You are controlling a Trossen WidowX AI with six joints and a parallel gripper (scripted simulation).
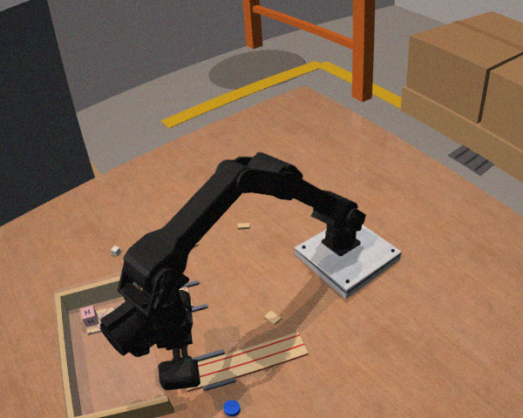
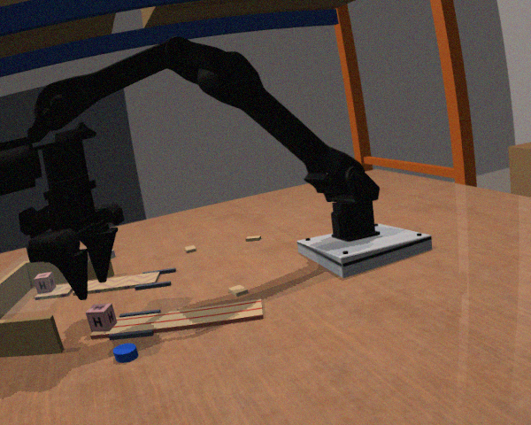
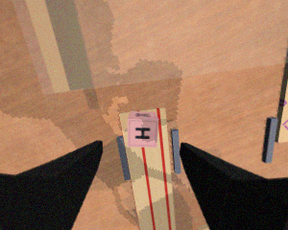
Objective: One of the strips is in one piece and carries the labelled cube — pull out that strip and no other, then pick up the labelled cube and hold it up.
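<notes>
My gripper tip is 10 cm to the right of the blue disc, 6 cm above it and 2 cm past it. Round my gripper tip: white cube: 40 cm to the right, 5 cm below, 3 cm behind.
</notes>
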